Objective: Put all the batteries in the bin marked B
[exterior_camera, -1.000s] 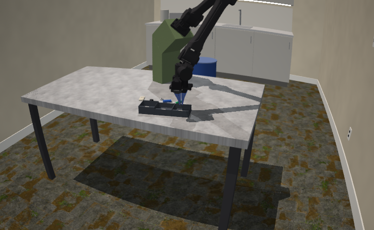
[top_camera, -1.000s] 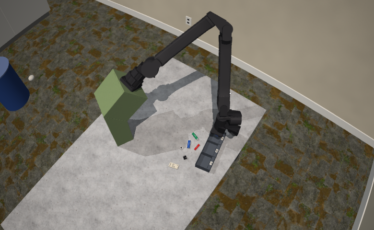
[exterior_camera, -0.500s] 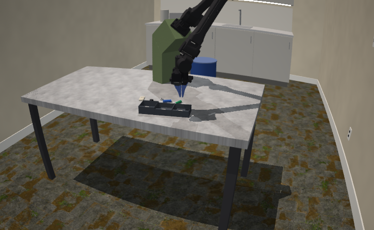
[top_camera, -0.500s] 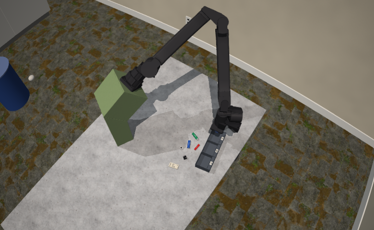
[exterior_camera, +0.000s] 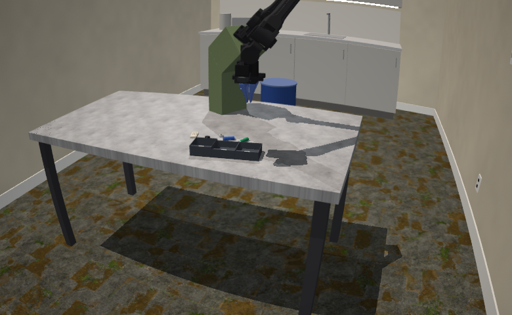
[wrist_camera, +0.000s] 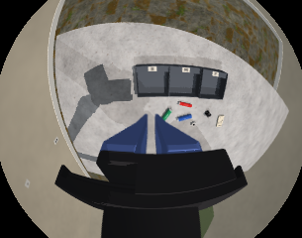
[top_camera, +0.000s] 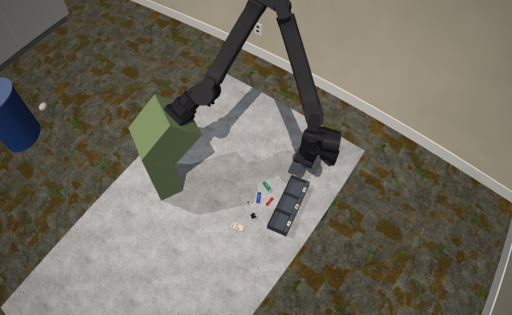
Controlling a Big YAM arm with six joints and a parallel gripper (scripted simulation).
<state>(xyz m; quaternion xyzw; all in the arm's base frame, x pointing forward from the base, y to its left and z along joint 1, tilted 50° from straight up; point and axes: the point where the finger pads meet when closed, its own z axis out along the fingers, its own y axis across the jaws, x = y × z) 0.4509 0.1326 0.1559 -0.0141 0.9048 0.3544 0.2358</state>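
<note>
Now: the red battery 6 cm behind my hand, 12 cm to the right of it and 20 cm below it. Round my hand: green battery 11 cm behind, 7 cm to the right, 20 cm below; blue battery 11 cm behind, 13 cm to the right, 20 cm below; dark three-compartment bin 1 cm ahead, 8 cm to the right, 19 cm below.
</note>
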